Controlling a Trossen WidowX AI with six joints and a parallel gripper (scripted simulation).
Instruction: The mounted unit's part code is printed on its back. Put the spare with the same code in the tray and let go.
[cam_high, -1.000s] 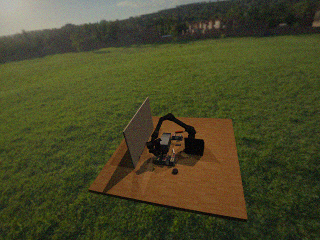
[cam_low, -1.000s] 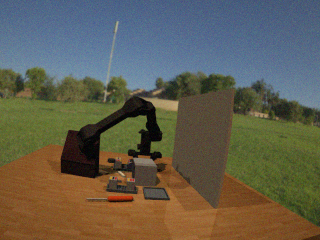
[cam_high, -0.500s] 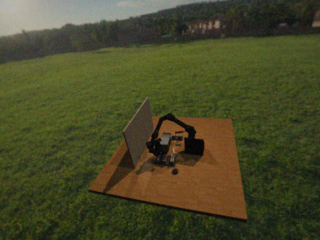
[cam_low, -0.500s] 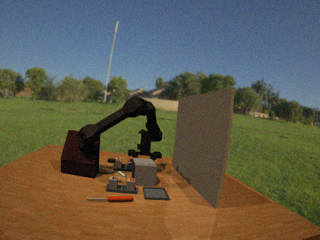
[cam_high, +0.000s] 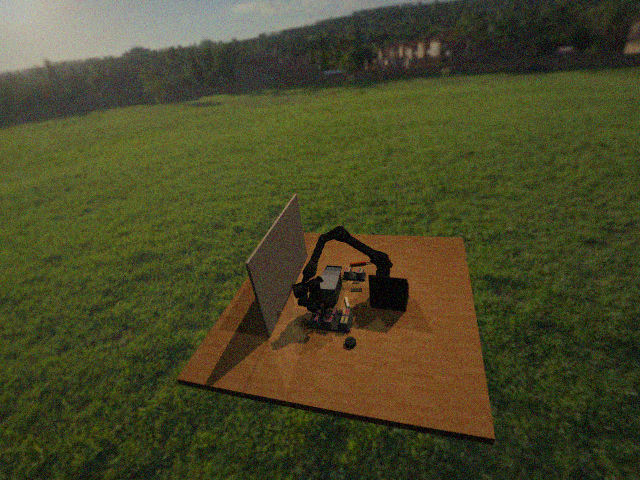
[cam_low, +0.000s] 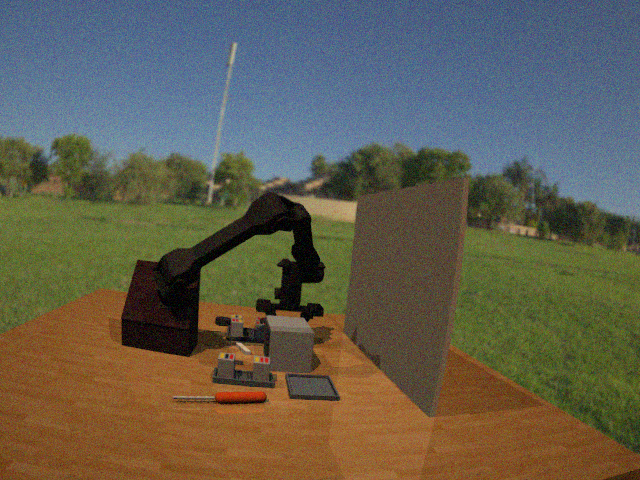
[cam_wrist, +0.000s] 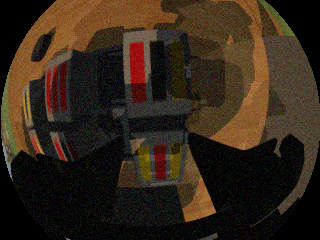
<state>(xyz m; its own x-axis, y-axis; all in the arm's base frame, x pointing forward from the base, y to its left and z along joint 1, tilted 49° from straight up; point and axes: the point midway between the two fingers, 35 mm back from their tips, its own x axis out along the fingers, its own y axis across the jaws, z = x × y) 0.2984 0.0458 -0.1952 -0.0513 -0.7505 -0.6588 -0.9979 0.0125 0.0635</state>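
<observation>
The spare lies 20 mm above my gripper tip. From my gripper tip the other things lie so: mounted unit (170 mm to the right, 30 mm above, 10 mm behind); then tall grey panel (230 mm ahead, 210 mm above, 170 mm to the right); then tray (360 mm to the right, 30 mm ahead, 10 mm below).
</observation>
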